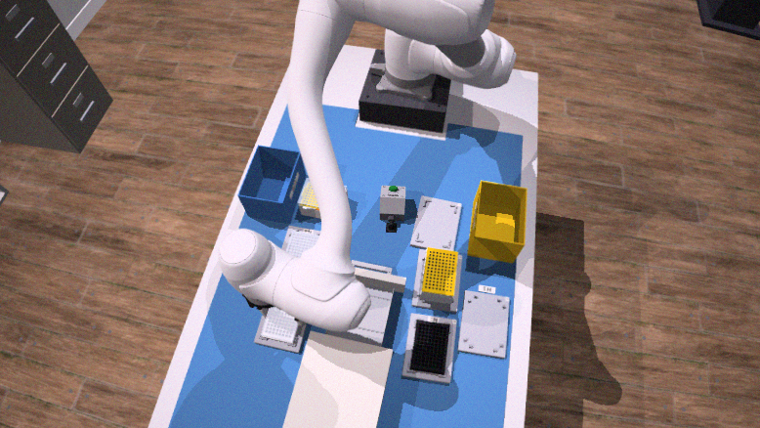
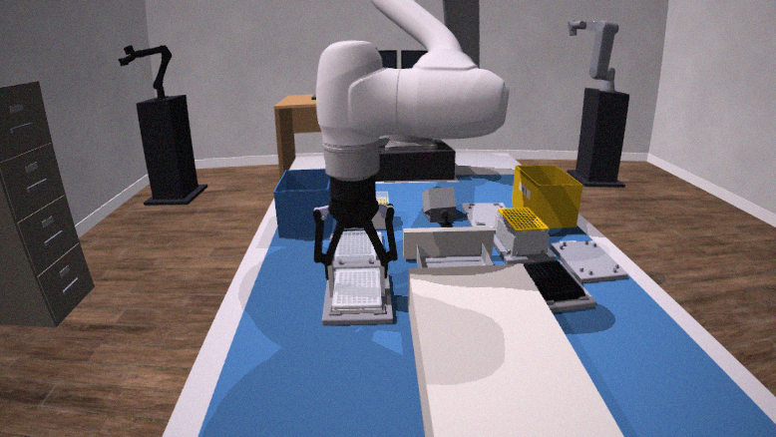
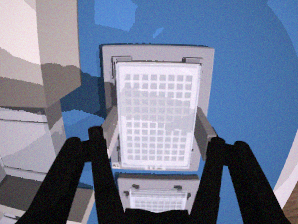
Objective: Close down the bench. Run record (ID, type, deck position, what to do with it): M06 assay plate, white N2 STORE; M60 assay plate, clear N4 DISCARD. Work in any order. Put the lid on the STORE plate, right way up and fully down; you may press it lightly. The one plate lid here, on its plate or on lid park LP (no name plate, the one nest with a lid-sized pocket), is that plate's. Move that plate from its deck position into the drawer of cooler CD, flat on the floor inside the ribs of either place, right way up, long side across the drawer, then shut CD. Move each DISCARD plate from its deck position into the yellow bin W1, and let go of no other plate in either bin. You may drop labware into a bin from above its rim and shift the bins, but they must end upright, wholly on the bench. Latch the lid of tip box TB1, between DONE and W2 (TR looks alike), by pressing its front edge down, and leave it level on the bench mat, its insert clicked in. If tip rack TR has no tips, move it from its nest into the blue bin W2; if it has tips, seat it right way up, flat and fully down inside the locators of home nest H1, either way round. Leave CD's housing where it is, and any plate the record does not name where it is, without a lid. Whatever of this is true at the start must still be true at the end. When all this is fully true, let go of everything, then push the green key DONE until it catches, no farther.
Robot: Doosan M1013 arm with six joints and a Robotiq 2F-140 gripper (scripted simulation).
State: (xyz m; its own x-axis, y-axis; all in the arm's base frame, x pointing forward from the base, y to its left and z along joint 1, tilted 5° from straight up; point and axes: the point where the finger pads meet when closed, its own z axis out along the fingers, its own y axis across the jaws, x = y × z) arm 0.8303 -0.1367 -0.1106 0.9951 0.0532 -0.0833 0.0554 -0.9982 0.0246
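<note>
The nest N2 lies 3 cm below my hand. Also, from my hand: white plate M06: 2 cm below; then clear plate lid: 1 cm below; then clear assay plate: 18 cm behind, 2 cm to the right, 2 cm below.
</note>
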